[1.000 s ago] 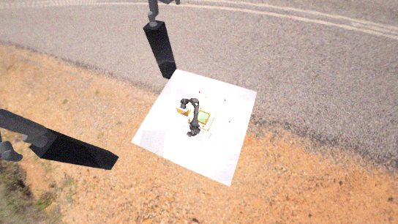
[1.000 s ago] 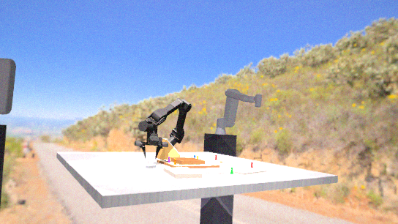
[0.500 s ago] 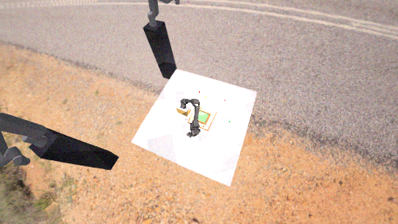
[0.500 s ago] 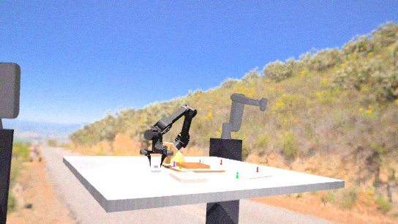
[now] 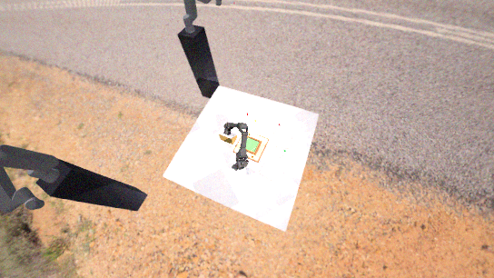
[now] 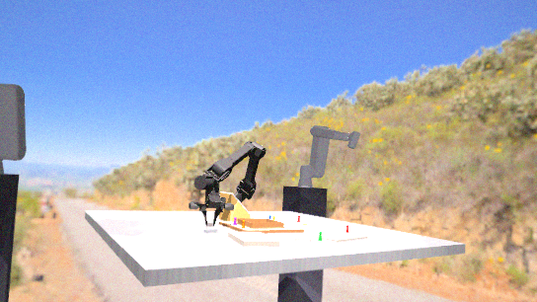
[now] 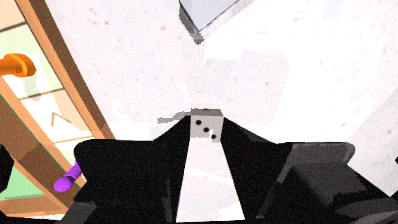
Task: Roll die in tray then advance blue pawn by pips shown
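The blue pawn is 100 mm behind my gripper tip, 350 mm to the left of it and 20 mm above it. Round my gripper tip: white die (right at my gripper tip); then grey piece (90 mm ahead, 30 mm to the right); then purple pawn (20 mm behind, 120 mm to the left, 20 mm above).
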